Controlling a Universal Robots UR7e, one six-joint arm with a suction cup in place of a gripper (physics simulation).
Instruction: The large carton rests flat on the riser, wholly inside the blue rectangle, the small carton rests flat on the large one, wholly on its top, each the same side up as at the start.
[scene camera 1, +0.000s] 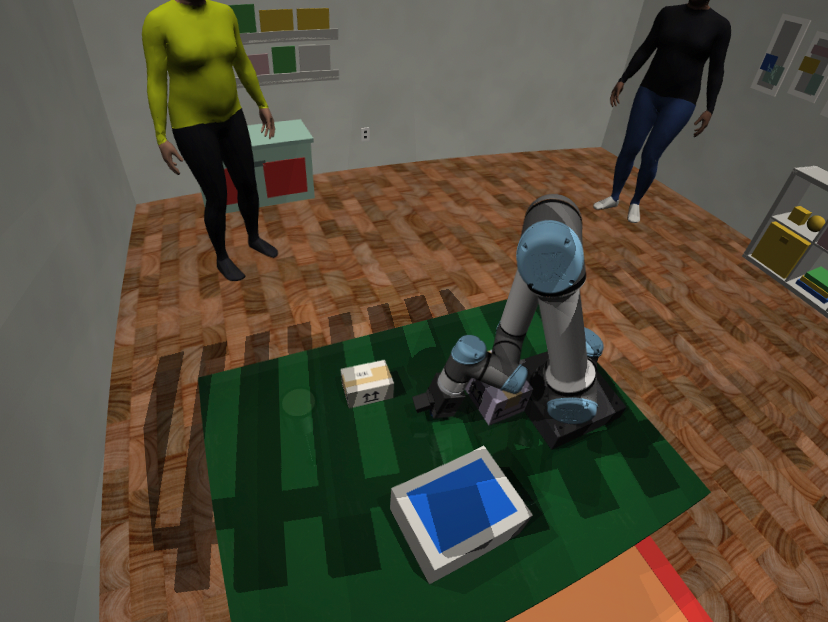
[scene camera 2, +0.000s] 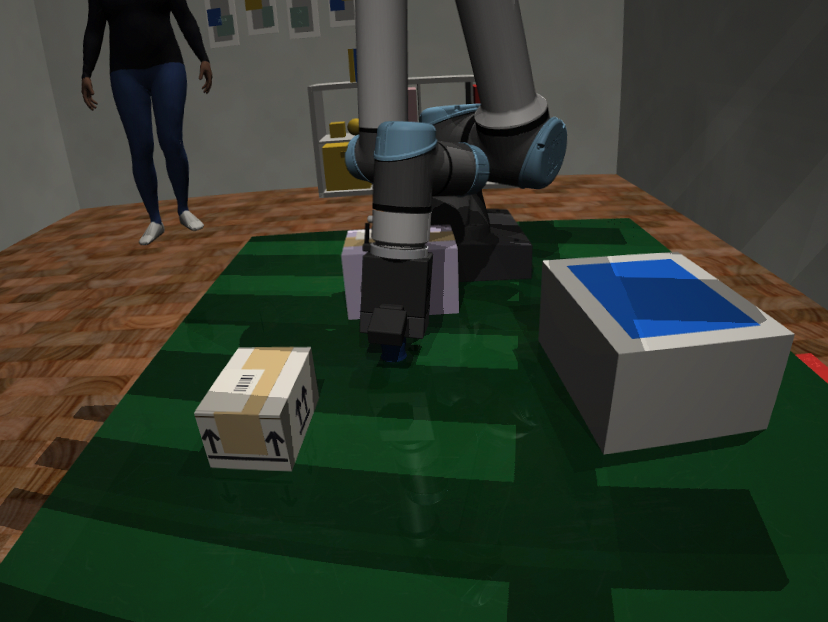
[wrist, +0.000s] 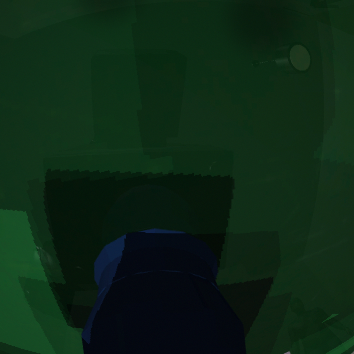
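Observation:
The large pale lilac carton (scene camera 1: 503, 405) (scene camera 2: 352, 287) stands on the green mat beside the arm's base, partly hidden by the arm. The small white carton (scene camera 1: 369, 388) (scene camera 2: 261, 405) with tan tape stands on the mat, its arrows pointing up. The white riser (scene camera 1: 415, 535) (scene camera 2: 696, 395) bears the blue rectangle (scene camera 1: 461, 505) (scene camera 2: 662, 297), with no carton on it. My gripper (scene camera 2: 393, 352) (wrist: 156, 255), a dark blue suction cup, is low at the mat in front of the large carton. It holds no carton; whether it touches the mat is hard to tell.
The arm's dark base (scene camera 1: 589, 418) (scene camera 2: 498, 257) stands close beside the large carton. An orange and red surface (scene camera 1: 622, 589) lies beyond the mat's edge near the riser. Two people (scene camera 1: 200, 73) (scene camera 1: 676, 80) stand on the wooden floor beyond the mat.

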